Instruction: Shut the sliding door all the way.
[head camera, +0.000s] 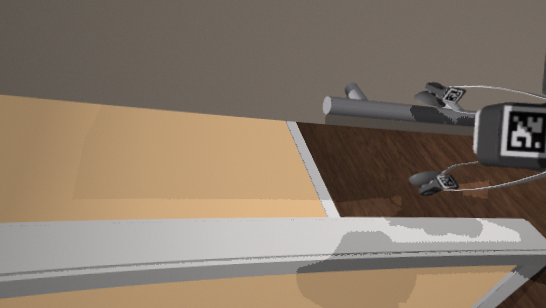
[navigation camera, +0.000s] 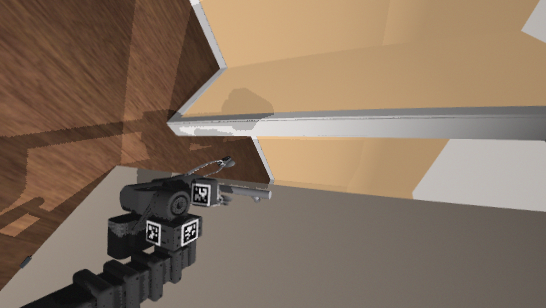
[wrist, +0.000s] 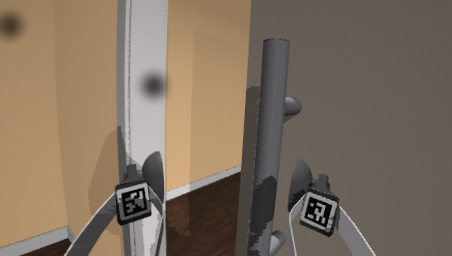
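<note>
The grey-brown sliding door stands partly open; a gap shows between its edge and the white door frame. Its grey bar handle is upright in the wrist view, on two short posts. My gripper is open. In the wrist view the bar runs between the two fingers, closer to the right one, and the left finger overlaps the door frame. Whether a finger touches the bar cannot be told.
Through the gap show a tan wall and dark wood floor. Tan wall with a white baseboard also stands on the near side of the frame. A shadow falls across the frame and handle.
</note>
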